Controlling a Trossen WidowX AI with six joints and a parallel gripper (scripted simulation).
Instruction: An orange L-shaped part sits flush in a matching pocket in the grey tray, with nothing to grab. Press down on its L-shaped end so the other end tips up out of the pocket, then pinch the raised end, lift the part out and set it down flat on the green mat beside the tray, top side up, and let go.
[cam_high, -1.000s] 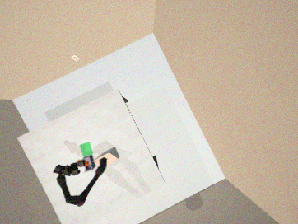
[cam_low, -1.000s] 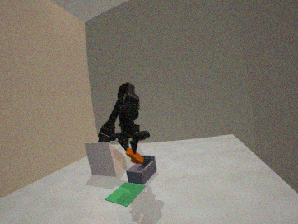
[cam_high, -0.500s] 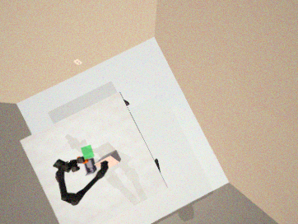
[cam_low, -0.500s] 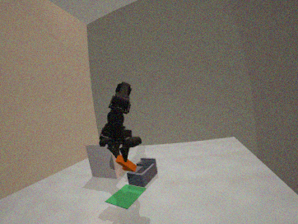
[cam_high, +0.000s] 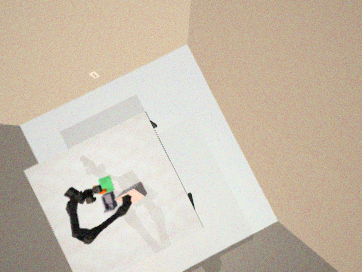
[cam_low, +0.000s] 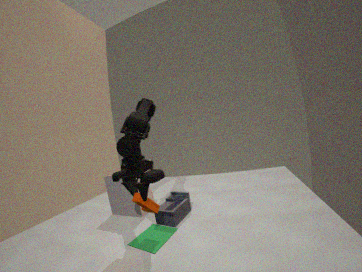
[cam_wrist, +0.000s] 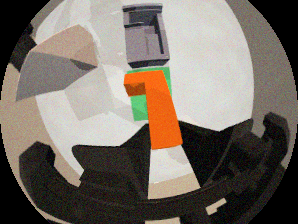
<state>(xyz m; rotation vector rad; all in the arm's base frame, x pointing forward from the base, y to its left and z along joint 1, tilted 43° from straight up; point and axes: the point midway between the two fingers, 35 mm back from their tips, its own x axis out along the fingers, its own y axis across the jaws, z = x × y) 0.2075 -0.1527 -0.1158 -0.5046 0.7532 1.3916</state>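
The green mat is 170 mm below my gripper tip and 20 mm to the left of it. Round my gripper tip: orange L-shaped part 30 mm to the left, 30 mm below, 10 mm behind.
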